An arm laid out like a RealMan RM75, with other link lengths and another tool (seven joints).
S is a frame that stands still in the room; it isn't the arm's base.
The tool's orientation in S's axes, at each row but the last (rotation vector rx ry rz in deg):
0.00 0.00 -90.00
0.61 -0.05 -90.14
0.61 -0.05 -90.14
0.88 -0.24 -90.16
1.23 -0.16 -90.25
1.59 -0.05 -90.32
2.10 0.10 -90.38
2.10 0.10 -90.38
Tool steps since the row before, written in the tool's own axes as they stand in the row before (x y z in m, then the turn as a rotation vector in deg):
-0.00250 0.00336 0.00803 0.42 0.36 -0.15
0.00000 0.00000 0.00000 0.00 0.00 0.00
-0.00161 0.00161 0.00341 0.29 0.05 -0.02
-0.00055 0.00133 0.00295 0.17 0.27 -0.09
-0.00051 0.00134 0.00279 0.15 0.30 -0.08
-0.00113 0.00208 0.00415 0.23 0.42 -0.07
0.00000 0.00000 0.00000 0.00 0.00 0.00
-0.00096 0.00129 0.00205 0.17 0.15 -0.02
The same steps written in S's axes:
0.00336 0.00250 0.00803 0.36 -0.42 -0.15
0.00000 0.00000 0.00000 0.00 0.00 0.00
0.00159 0.00158 0.00343 0.05 -0.29 -0.02
0.00129 0.00053 0.00297 0.27 -0.17 -0.09
0.00130 0.00047 0.00282 0.30 -0.15 -0.08
0.00201 0.00105 0.00421 0.42 -0.23 -0.07
0.00000 0.00000 0.00000 0.00 0.00 0.00
0.00125 0.00090 0.00210 0.15 -0.17 -0.02

